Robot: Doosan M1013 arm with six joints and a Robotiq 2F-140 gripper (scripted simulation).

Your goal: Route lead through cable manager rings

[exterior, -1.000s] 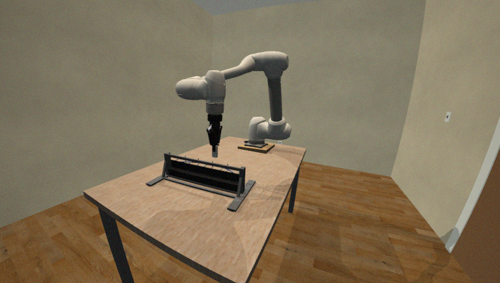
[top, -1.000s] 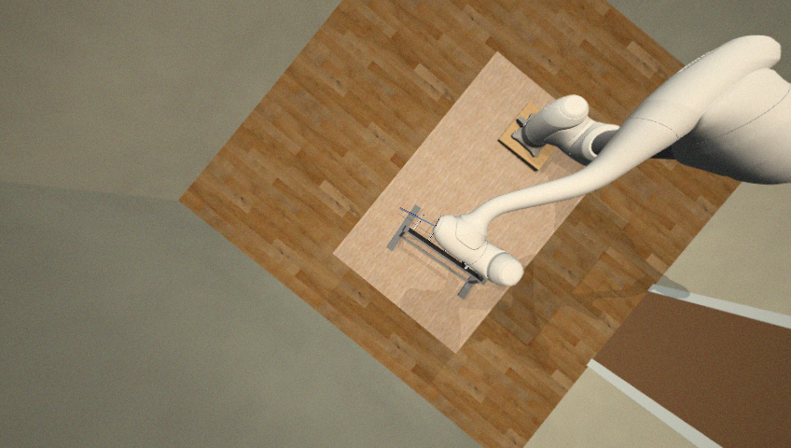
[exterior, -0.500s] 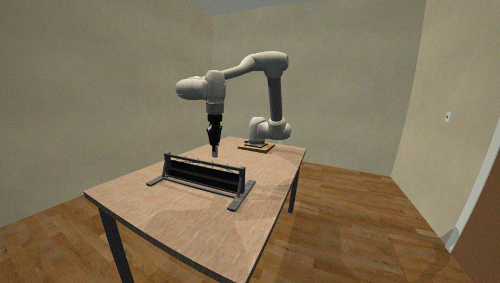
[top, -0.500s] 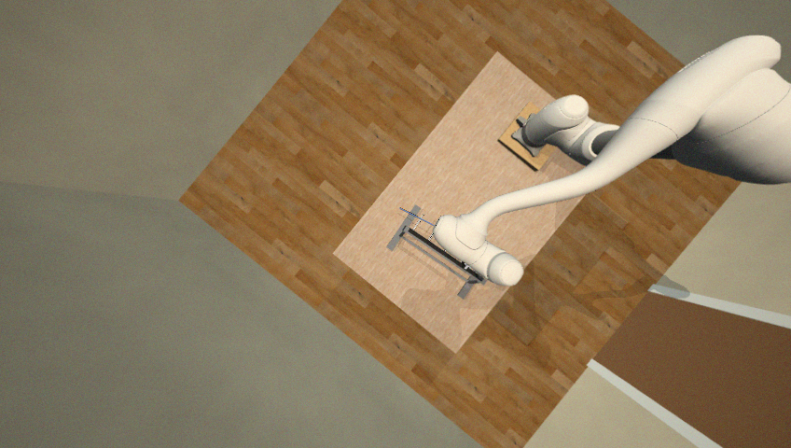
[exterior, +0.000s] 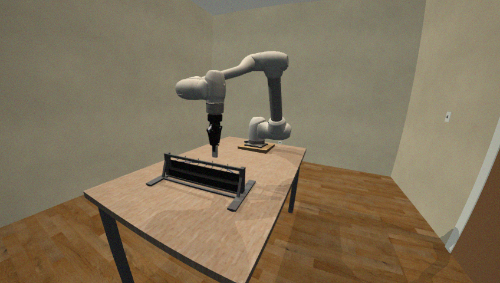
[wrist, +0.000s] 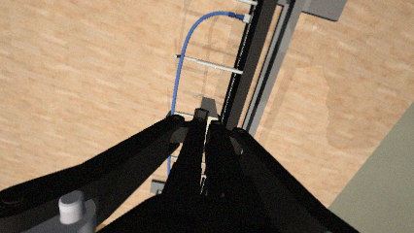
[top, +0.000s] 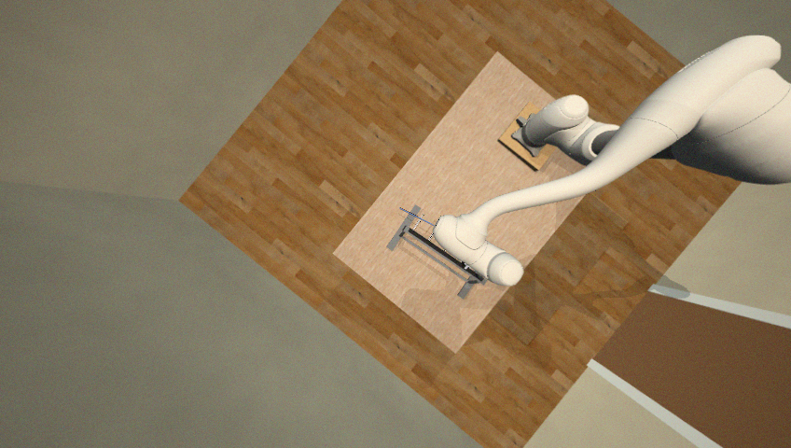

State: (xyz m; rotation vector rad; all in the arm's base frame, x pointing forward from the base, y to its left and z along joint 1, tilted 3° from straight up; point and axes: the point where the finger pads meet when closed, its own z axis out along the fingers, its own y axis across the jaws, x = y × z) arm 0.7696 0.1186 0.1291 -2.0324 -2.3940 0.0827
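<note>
The rack is 11 cm below my hand, 7 cm ahead of it and 4 cm to the right of it.
</note>
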